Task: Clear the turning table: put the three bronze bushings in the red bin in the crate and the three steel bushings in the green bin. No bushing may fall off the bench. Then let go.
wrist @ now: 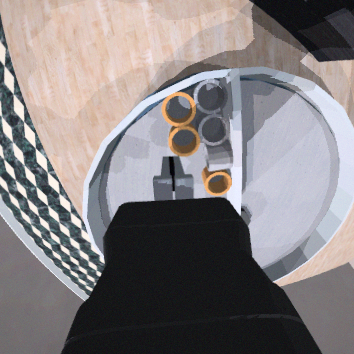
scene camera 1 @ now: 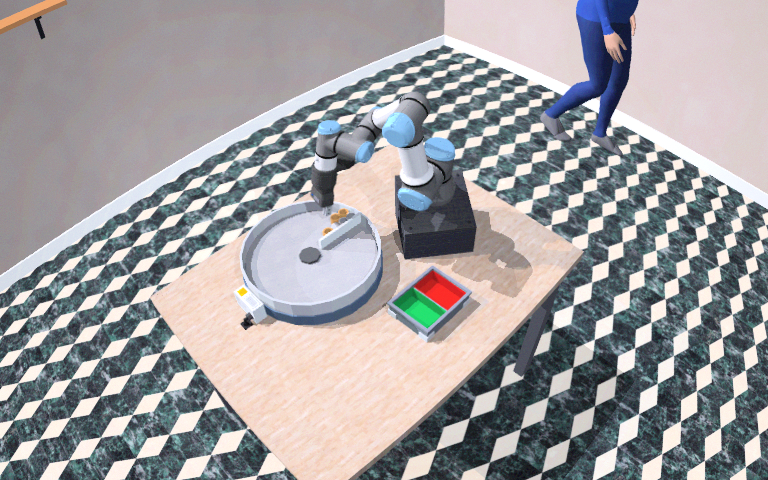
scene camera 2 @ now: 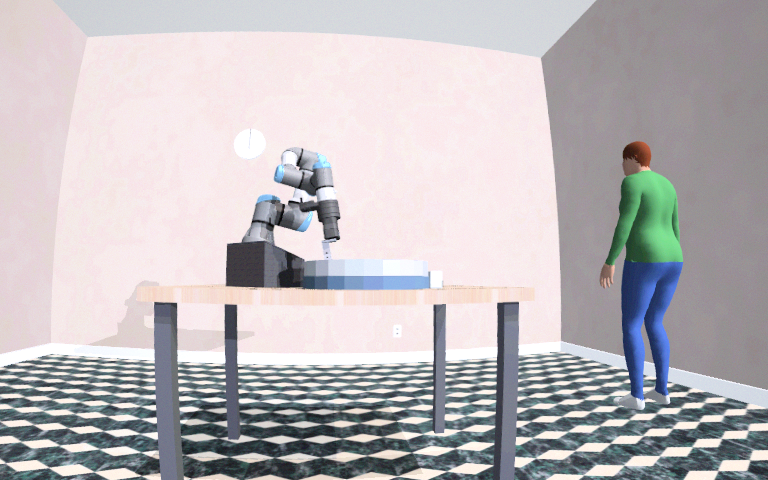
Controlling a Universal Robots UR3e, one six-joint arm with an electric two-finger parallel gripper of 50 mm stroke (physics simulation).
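Pixels of known places: gripper, fingertip midpoint: (wrist: pixel 170 166) (scene camera 1: pixel 327 214); arm's base at its link origin: (scene camera 2: pixel 257 247).
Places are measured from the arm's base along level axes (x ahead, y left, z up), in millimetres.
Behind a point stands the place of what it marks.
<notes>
My gripper (scene camera 1: pixel 326 211) @(y -196, x 269, z -53 mm) (scene camera 2: pixel 327 258) @(y -196, x 269, z -53 mm) (wrist: pixel 170 166) @(y -196, x 269, z -53 mm) is shut and empty, over the turning table (scene camera 1: pixel 283 306) @(y -19, x 579, z -73 mm) (scene camera 2: pixel 368 281) @(y -341, x 385, z -120 mm) (wrist: pixel 95 180) @(y -296, x 283, z -78 mm) near its rim. In the wrist view, two bronze bushings (wrist: pixel 193 109) @(y -165, x 221, z -66 mm) (wrist: pixel 198 145) @(y -165, x 257, z -66 mm) stand upright beyond the fingertips, one behind the other. A third bronze bushing (wrist: pixel 218 192) @(y -147, x 320, z -67 mm) is right of the fingers, near the white bar (wrist: pixel 236 150) @(y -129, x 265, z -56 mm). Two steel bushings (wrist: pixel 224 96) @(y -135, x 213, z -66 mm) (wrist: pixel 214 143) @(y -148, x 258, z -66 mm) stand between the bronze pair and the bar. A third steel bushing (wrist: pixel 219 159) @(y -146, x 273, z -60 mm) appears between them and the third bronze one. In scene camera 1, the red bin (scene camera 1: pixel 440 289) @(y 206, x 193, z -139 mm) and green bin (scene camera 1: pixel 419 309) @(y 212, x 287, z -139 mm) hold no bushings.
The crate (scene camera 1: pixel 397 310) @(y 193, x 355, z -96 mm) stands on the bench (scene camera 1: pixel 317 390) @(y 211, x 663, z -144 mm) beside the turning table. The arm's black base block (scene camera 1: pixel 438 242) @(y 107, x 96, z -86 mm) (scene camera 2: pixel 244 264) @(y -56, x -35, z -65 mm) stands behind the crate. A white control box (scene camera 1: pixel 250 304) @(y -101, x 641, z -86 mm) (scene camera 2: pixel 435 279) @(y -177, x 629, z -115 mm) is at the turntable's side. A dark hub (scene camera 1: pixel 309 255) @(y -124, x 401, z -83 mm) is at its centre. People walk on the floor.
</notes>
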